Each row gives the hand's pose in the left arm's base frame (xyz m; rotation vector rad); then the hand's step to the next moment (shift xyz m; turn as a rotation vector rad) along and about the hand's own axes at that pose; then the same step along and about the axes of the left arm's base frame.
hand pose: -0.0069 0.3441 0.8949 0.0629 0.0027 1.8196
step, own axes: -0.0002 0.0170 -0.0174 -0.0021 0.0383 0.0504
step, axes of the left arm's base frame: -0.0172 -0.0038 -0.0168 -0.0343 -0.0131 0.0516
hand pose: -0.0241 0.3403 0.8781 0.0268 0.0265 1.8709
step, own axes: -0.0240 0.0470 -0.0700 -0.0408 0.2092 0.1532
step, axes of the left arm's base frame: -0.0400 -0.0372 -0.0686 -0.1828 -0.1001 0.1596
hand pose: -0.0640 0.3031 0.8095 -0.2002 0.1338 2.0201
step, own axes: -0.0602 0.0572 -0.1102 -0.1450 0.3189 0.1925
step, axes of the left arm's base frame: -0.0162 -0.0982 -0.0955 -0.2393 -0.2329 0.2197
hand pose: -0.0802 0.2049 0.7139 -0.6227 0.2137 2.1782
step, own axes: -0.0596 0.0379 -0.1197 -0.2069 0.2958 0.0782
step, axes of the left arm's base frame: 0.0451 -0.1076 -0.0755 -0.1479 -0.3016 0.1537
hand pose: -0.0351 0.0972 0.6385 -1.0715 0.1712 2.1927
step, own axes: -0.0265 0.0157 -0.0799 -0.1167 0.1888 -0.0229
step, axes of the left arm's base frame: 0.0534 -0.0570 -0.0352 -0.0537 -0.2130 0.0393
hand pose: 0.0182 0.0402 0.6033 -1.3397 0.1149 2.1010
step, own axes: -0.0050 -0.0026 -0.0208 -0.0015 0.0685 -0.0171
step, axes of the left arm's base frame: 0.0192 -0.0084 -0.0051 -0.0240 -0.0618 -0.0243
